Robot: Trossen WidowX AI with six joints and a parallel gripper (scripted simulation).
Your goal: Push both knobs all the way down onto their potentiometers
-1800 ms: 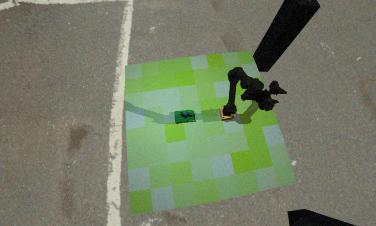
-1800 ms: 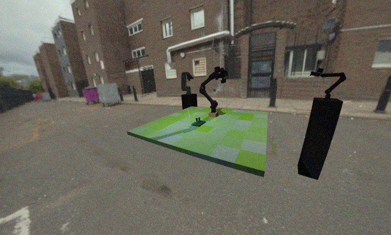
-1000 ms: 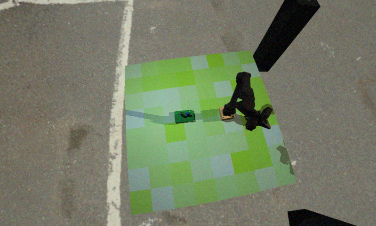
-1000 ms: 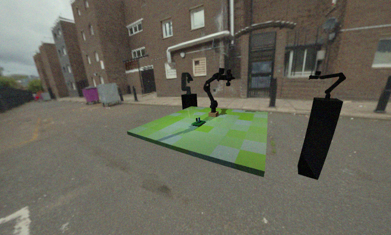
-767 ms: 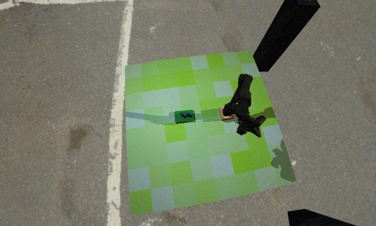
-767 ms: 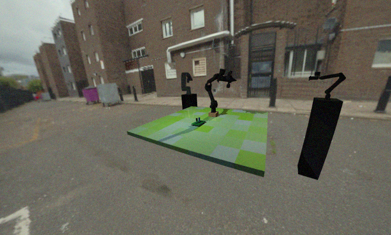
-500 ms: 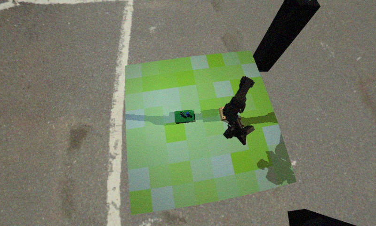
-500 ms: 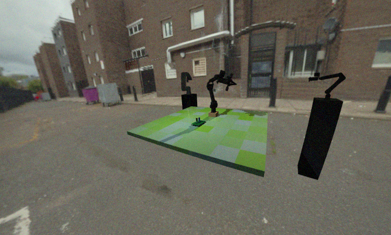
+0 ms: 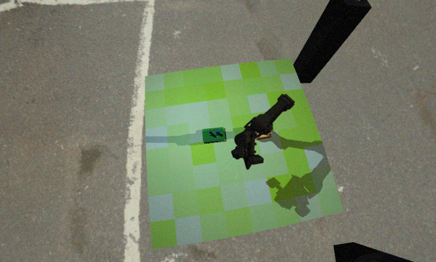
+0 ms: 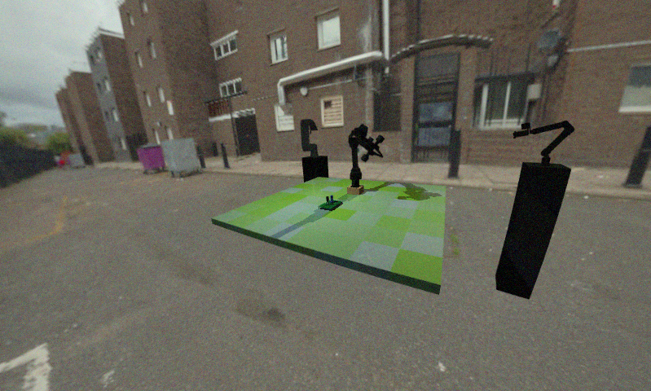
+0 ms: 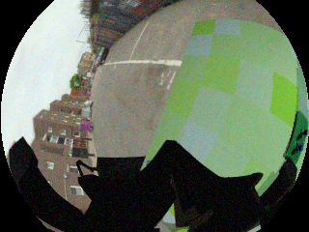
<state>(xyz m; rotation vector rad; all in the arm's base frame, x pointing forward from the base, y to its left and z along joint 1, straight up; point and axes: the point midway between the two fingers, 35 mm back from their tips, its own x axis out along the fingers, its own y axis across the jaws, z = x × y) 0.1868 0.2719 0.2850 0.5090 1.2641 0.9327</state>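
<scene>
Right now my gripper tip is 140 mm short of the blue knob, 300 mm to the left of it and 270 mm above it. Also, from my gripper tip: round dark knob: 190 mm ahead, 300 mm to the right, 260 mm below.
</scene>
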